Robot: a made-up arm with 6 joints.
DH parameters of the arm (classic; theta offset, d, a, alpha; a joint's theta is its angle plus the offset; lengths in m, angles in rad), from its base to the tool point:
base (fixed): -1.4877 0 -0.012 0
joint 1: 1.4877 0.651 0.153 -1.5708
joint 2: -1.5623 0 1.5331 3.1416
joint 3: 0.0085 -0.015 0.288 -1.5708
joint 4: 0 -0.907 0.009 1.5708
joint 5: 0 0.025 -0.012 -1.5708
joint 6: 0 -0.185 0.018 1.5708
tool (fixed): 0 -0.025 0 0
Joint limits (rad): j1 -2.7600..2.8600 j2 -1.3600..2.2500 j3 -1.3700..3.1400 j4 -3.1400..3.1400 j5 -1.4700..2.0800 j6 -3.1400..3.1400
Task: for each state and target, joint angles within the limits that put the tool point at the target. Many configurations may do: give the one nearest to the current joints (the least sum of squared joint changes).
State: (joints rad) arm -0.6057 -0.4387 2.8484 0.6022 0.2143 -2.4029
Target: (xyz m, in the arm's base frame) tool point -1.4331 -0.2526 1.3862
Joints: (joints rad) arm 0.1732 -0.4572 2.9774 0.5739 0.1771 -2.4105
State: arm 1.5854 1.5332 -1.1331 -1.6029 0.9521 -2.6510
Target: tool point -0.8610 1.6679 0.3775
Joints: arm 2.1233 1.0718 -0.3871 -1.5065 0.9399 -2.6555
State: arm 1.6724 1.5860 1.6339 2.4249 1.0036 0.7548
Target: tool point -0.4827 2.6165 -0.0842
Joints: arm 1.7174 1.8741 1.4440 2.4045 0.7774 0.7964
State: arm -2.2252 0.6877 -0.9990 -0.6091 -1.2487 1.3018
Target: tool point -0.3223 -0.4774 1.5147
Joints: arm -2.3330 -0.1504 -1.0938 -0.5396 -1.4107 1.3297
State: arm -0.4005 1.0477 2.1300 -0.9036 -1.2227 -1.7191
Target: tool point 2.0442 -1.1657 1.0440
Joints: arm -0.5730 1.7404 2.3525 -0.8968 -1.3839 -1.7386
